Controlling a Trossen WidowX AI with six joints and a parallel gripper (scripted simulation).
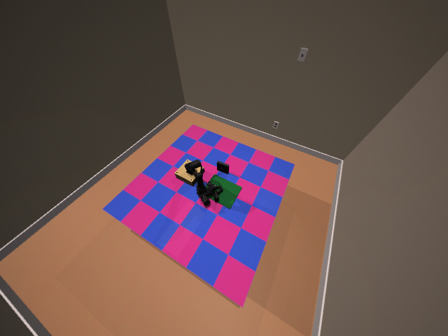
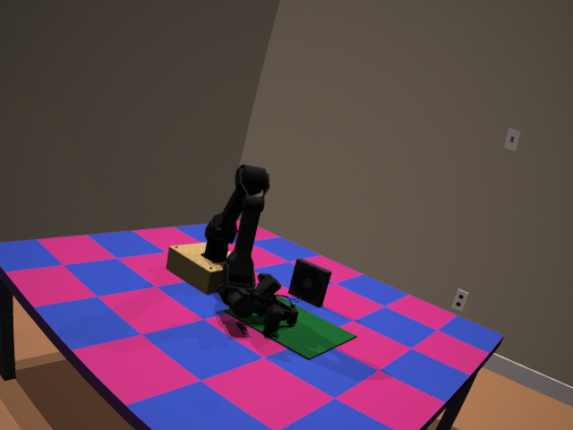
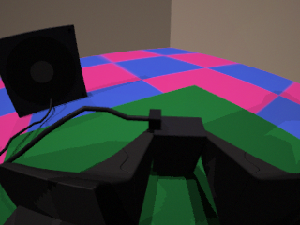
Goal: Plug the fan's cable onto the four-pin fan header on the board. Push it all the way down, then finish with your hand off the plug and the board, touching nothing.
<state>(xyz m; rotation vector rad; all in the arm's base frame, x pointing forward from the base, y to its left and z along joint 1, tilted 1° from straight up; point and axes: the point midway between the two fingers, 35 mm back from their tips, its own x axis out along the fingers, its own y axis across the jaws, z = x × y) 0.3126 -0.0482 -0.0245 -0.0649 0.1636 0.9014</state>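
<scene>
My gripper tip is now 5 cm above the green board. Round my gripper tip: black fan: 20 cm to the left, 8 cm behind, 2 cm above; then black fan plug: 1 cm below.
</scene>
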